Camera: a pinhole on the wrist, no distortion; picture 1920 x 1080 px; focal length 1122.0 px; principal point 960.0 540.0 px. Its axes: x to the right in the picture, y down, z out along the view. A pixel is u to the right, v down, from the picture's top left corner.
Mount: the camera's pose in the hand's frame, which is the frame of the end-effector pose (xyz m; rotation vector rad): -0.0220 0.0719 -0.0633 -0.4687 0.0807 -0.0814
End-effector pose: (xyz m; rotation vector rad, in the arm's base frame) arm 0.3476 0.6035 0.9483 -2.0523 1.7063 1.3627
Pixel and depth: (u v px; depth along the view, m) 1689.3 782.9 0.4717
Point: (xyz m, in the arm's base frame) -0.1175 0.4267 0.6884
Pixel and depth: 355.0 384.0 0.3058
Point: 0.0716 0.7978 1.0003
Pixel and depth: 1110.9 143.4 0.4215
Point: 0.0388 0.7451 0.7358
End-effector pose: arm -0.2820 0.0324 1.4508 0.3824 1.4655 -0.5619
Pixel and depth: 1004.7 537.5 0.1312
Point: -0.1642 0.1086 1.4472
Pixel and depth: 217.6 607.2 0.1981
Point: -0.0843 0.1333 1.5745
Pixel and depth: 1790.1 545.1 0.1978
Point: -0.1110 0.0761 1.3042
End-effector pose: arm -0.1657 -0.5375 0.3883 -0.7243 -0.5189 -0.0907
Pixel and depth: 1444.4 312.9 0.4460
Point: -0.0947 -0.1509 0.6113
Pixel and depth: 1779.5 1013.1 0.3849
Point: 0.1114 -0.1136 0.4337
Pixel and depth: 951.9 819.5 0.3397
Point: -0.1623 -0.1804 0.3384
